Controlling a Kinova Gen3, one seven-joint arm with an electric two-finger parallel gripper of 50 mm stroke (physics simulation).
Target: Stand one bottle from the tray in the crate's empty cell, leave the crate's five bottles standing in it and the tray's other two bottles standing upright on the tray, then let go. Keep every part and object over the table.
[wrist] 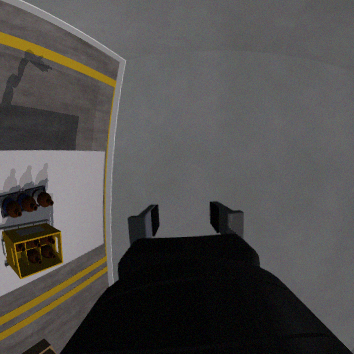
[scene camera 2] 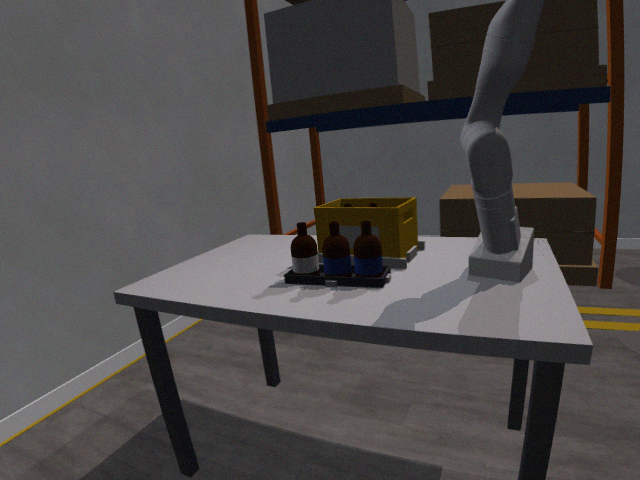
Observation:
The pictures show: the gripper and a blue-label brown bottle.

